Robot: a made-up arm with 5 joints.
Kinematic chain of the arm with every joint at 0, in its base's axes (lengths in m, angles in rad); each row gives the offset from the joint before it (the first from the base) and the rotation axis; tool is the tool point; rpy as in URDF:
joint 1: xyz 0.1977 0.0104 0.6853 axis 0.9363 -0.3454 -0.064
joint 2: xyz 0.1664 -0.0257 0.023 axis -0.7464 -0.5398 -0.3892
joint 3: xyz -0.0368 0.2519 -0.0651 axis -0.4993 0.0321 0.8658
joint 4: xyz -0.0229 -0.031 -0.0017 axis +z
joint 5: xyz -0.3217 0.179 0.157 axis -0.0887 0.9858 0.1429
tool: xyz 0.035 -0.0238 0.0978 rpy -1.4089 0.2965 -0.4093
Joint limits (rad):
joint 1: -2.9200..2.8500
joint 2: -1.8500..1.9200
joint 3: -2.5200..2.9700
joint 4: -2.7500..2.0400
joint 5: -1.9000..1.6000
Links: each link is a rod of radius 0.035 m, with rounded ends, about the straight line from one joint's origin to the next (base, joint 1, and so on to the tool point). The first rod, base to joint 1, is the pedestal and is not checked.
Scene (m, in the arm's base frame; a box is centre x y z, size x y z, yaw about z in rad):
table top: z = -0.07
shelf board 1: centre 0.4 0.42 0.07 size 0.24 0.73 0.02 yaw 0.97
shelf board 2: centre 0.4 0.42 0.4 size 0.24 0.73 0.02 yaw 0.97
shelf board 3: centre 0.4 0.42 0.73 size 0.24 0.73 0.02 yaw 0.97
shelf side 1: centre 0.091 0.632 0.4 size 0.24 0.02 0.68 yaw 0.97
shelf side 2: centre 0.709 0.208 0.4 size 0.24 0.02 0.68 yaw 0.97
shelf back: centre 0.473 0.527 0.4 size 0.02 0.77 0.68 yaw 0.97
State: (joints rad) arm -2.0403 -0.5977 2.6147 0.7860 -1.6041
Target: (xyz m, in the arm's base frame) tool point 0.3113 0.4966 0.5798
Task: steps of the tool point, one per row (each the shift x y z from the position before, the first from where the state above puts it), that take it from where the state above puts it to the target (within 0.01 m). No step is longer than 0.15 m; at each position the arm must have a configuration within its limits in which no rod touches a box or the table.
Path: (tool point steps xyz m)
1: -0.0471 -0.0411 0.0276
2: -0.0731 -0.0160 0.0407
3: -0.1015 -0.0113 0.0505
4: -0.0150 0.0348 0.1073
5: -0.0520 0.0252 0.0862
6: -0.0870 0.0158 0.0488
7: -0.0016 0.0510 0.0069
8: 0.0180 0.0553 -0.0043
9: 0.0480 0.0575 -0.0060
10: 0.0826 0.0507 0.0034

